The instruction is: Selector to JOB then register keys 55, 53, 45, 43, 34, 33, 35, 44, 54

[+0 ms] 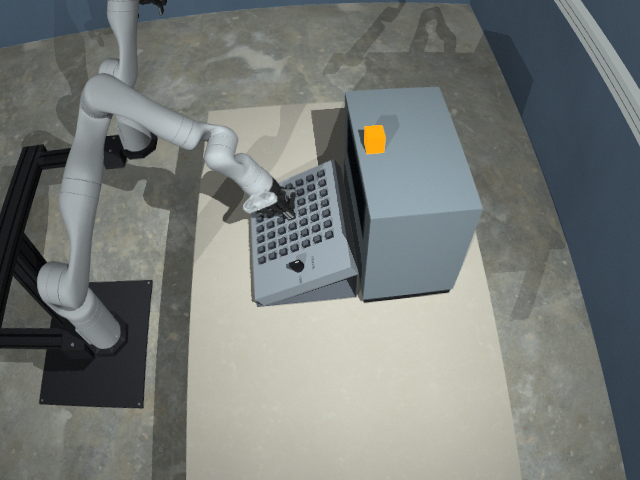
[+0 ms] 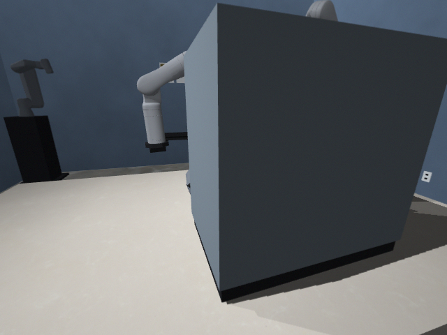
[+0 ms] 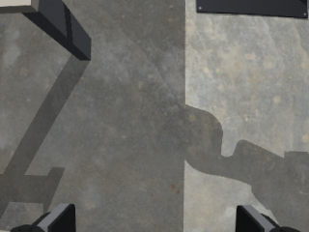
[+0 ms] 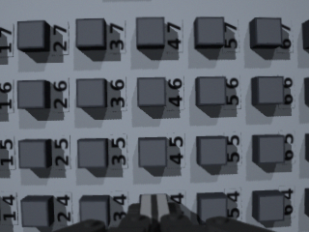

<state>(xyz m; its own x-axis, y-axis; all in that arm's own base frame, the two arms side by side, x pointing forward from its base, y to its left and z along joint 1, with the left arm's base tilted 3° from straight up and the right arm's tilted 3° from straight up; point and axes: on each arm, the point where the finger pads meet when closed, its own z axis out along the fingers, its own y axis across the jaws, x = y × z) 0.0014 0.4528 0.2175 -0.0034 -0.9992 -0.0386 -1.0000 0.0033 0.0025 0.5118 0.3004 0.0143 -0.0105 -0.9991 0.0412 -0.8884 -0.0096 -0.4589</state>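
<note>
My right hand is 160 mm to the left of the black selector knob, 20 mm short of it and 10 mm above it. Round my right hand: sloped grey key panel (60 mm below, 50 mm to the right, 40 mm ahead).
</note>
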